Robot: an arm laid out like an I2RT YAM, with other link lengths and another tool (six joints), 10 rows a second.
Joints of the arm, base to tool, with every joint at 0 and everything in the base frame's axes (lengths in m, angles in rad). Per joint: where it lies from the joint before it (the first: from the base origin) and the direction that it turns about. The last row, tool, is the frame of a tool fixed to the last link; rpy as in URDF.
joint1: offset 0 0 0.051 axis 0 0 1
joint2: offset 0.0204 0.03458 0.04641 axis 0 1 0
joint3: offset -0.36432 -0.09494 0 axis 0 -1 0
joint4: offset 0.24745 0.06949 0.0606 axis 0 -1 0
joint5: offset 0.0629 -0.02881 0.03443 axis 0 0 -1
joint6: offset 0.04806 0 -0.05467 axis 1 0 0
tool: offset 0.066 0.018 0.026 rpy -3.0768 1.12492 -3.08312
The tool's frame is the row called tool.
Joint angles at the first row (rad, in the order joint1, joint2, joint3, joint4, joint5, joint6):
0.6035 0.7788 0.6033 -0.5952 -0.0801 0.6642
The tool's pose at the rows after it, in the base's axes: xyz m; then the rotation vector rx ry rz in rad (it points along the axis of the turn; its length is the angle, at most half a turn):
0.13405 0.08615 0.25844 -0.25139 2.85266 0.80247
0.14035 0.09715 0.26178 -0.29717 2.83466 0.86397
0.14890 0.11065 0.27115 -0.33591 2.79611 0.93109
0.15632 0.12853 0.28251 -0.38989 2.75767 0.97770
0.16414 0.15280 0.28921 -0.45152 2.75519 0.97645
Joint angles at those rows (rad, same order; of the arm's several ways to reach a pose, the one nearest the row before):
0.6036 0.8035 0.6014 -0.5422 -0.1378 0.6421
0.6064 0.8378 0.6001 -0.4821 -0.1826 0.6442
0.6293 0.8757 0.6131 -0.4115 -0.2061 0.6652
0.6890 0.9191 0.6374 -0.3470 -0.1957 0.6918
0.7737 0.9901 0.6743 -0.3065 -0.1544 0.7102

